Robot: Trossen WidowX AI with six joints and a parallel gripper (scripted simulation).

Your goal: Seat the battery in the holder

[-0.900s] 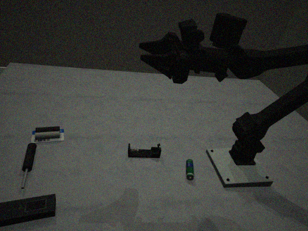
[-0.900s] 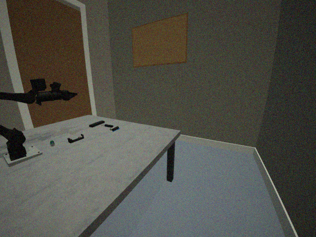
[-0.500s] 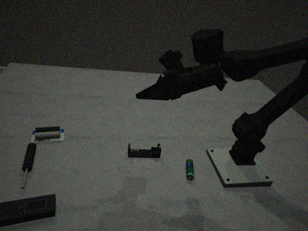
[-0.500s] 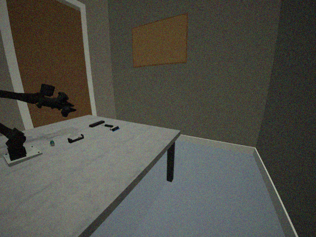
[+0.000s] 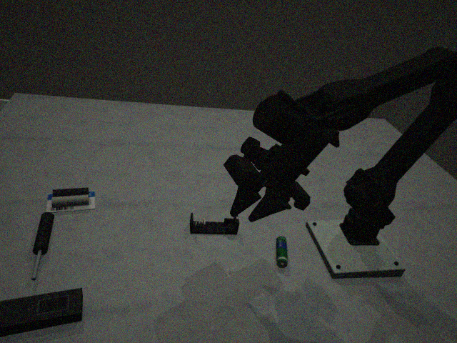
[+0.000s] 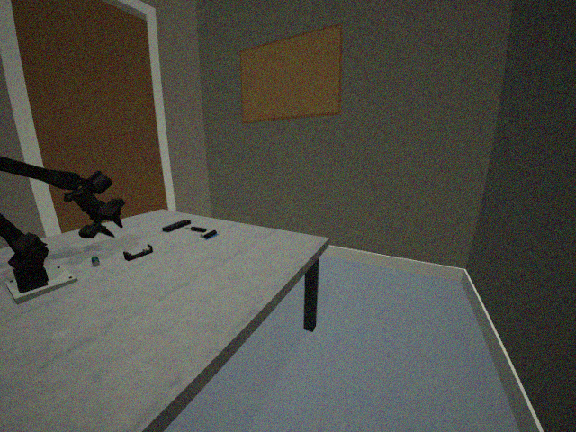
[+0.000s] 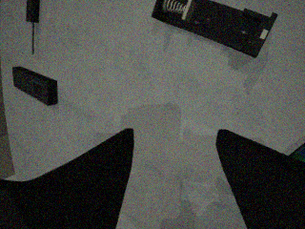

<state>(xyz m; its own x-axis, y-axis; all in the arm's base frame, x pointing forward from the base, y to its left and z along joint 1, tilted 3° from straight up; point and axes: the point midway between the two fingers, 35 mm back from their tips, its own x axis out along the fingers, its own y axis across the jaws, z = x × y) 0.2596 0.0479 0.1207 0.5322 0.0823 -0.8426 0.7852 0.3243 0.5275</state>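
The battery lies 100 mm behind my gripper tip and 90 mm below it. Also, from my gripper tip: card (330 mm ahead, 140 mm to the right, 90 mm below); then screwdriver (340 mm ahead, 90 mm below); then flat black box (330 mm ahead, 130 mm to the left, 80 mm below).
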